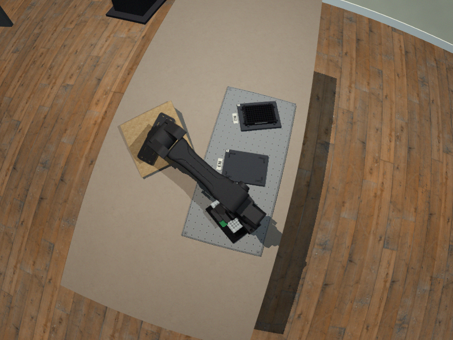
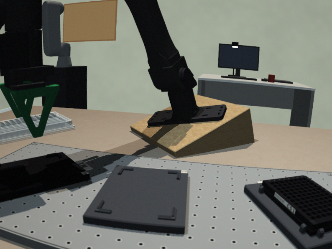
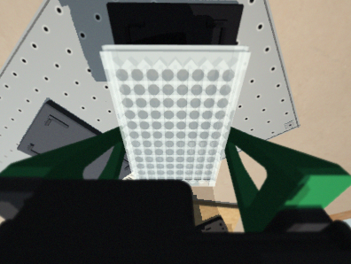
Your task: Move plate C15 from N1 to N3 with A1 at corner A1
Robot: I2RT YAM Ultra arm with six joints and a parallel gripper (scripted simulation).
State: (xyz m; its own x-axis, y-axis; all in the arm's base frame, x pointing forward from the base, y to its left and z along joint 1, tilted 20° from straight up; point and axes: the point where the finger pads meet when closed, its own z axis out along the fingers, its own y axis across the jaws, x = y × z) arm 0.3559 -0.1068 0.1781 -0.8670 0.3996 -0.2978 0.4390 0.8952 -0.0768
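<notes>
The clear 96-well plate C15 lies right at my hand. Also, from my hand: grey landing nest N3 (3 cm behind, 19 cm to the left, 8 cm below); then black nest N1 (1 cm ahead, 8 cm below); then black plate C51 (6 cm behind, 41 cm to the left, 7 cm below).
</notes>
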